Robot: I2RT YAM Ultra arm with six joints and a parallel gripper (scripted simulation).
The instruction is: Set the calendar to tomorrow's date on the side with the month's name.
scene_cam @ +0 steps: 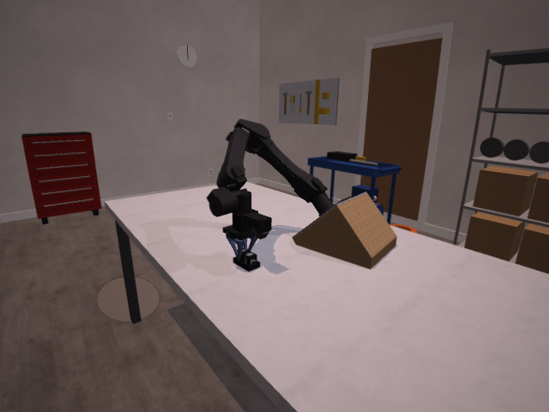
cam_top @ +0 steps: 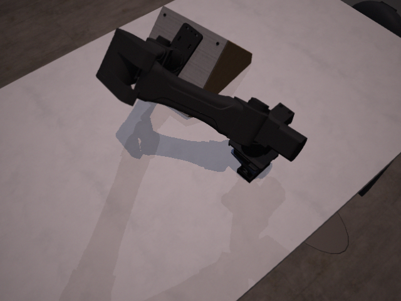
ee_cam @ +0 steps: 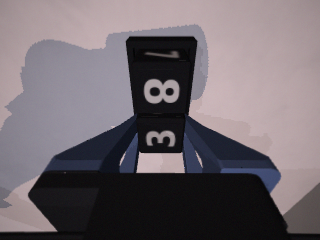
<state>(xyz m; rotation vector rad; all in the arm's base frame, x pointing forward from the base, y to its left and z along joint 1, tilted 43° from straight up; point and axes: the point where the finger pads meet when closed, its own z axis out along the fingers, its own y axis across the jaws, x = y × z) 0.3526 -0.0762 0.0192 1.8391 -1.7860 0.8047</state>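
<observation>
Now: hand right at the black cube. Also, from my hand: black tray 2 cm to the left, 2 cm below.
</observation>
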